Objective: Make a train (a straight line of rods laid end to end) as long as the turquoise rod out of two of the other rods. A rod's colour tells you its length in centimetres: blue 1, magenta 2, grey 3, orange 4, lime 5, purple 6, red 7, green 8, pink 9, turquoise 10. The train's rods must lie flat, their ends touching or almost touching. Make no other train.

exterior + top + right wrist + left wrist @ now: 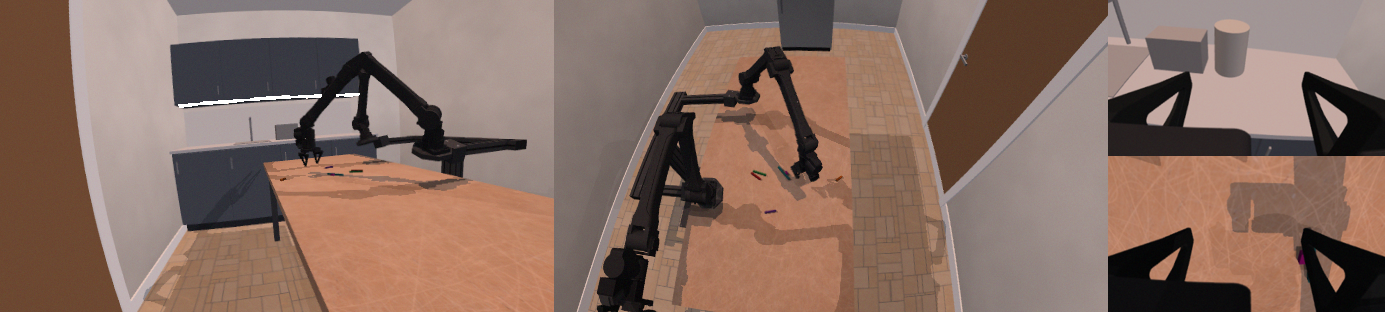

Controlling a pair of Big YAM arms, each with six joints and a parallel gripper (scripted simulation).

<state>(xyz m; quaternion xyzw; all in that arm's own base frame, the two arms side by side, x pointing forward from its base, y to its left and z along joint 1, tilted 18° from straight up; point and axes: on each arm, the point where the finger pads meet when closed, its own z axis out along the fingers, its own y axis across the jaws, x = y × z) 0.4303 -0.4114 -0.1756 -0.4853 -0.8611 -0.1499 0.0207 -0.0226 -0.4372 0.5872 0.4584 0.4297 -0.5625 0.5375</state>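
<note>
Now: left hand 17 cm short of the orange rod, 3 cm to the right of it and 7 cm above it. Round my left hand: red rod: 29 cm behind, 3 cm to the right, 7 cm below; green rod: 27 cm behind, 1 cm to the right, 7 cm below; turquoise rod: 13 cm behind, 2 cm to the left, 7 cm below.
</note>
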